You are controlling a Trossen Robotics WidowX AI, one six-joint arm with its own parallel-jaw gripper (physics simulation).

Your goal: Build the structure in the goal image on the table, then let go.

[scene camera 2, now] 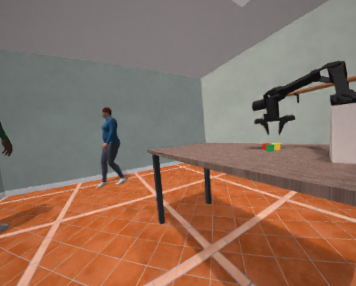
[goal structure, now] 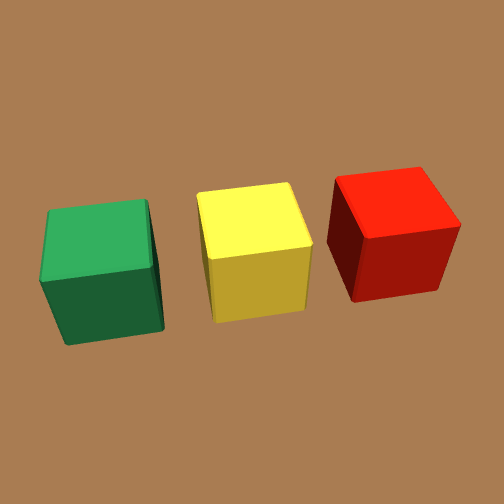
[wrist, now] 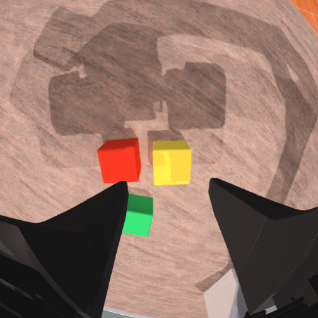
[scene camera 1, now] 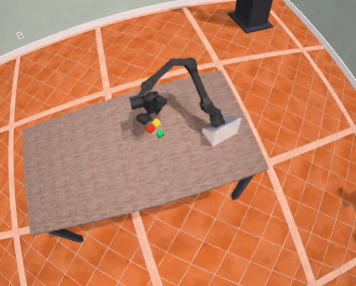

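Seen in the pictures: gripper, between the fingertips: (scene camera 2: 274,135) (scene camera 1: 153,117); arm's base, origin of its link: (scene camera 1: 219,124).
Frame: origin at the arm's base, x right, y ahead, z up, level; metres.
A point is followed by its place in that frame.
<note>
A red cube (scene camera 1: 150,128) @(x 0.178, y 0.334, z -0.083 m) (scene camera 2: 265,146) @(x 0.168, y 0.329, z -0.097 m) (wrist: 120,162) and a yellow cube (scene camera 1: 156,122) @(x 0.200, y 0.288, z -0.083 m) (scene camera 2: 277,146) @(x 0.192, y 0.277, z -0.099 m) (wrist: 171,164) lie on the table (scene camera 1: 90,170) @(x 0.096, y 0.750, z -0.116 m) (scene camera 2: 220,155) @(x -0.089, y 0.449, z -0.116 m) (wrist: 270,260) side by side, with a narrow gap between them in the wrist view. A green cube (scene camera 1: 160,133) @(x 0.124, y 0.294, z -0.083 m) (scene camera 2: 270,148) @(x 0.116, y 0.287, z -0.101 m) (wrist: 138,216) lies apart from both, below them in the wrist view and partly hidden behind the left finger. My gripper (scene camera 2: 273,133) @(x 0.209, y 0.296, z -0.038 m) (wrist: 168,186) is open and empty, and hangs above the table near the cubes.
The arm's white base block (scene camera 1: 222,132) @(x -0.054, y 0.009, z 0.005 m) (scene camera 2: 344,132) @(x -0.056, y 0.033, z -0.026 m) stands at one end of the table. The arm's shadow falls across the table around the cubes. A person in blue (scene camera 2: 110,135) stands on the floor beyond the table, and a black pedestal (scene camera 1: 252,15) stands on the floor.
</note>
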